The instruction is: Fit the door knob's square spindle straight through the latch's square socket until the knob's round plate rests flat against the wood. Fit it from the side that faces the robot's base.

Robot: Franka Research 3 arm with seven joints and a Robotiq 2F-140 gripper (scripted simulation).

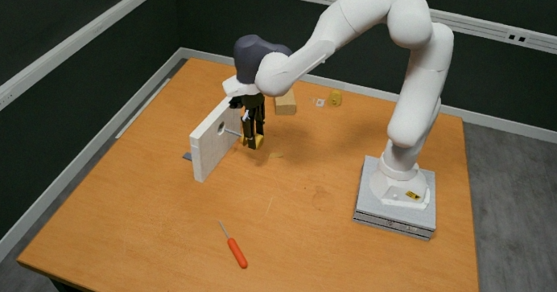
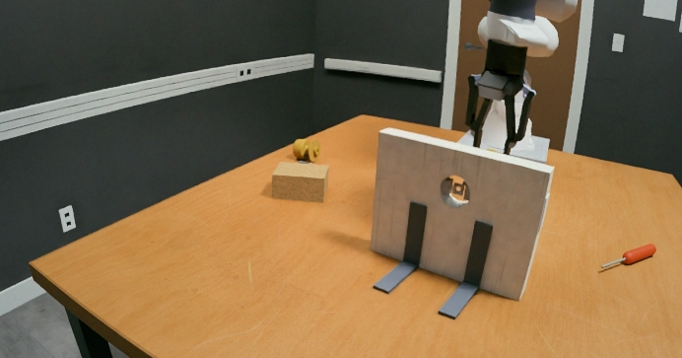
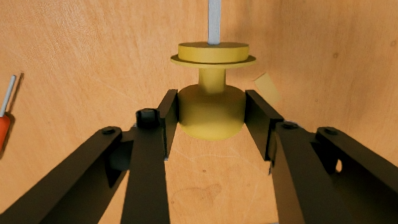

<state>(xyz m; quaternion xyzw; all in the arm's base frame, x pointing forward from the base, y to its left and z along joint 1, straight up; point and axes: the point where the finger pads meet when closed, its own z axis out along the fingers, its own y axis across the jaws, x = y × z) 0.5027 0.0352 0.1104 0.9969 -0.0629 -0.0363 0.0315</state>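
Right now my hand is 160 mm short of the white wood panel, 20 mm to the left of it and 50 mm above it. Round my hand: cork block 10 mm ahead, 430 mm to the right, 150 mm below; then orange-handled screwdriver 40 mm behind, 340 mm to the left, 170 mm below.
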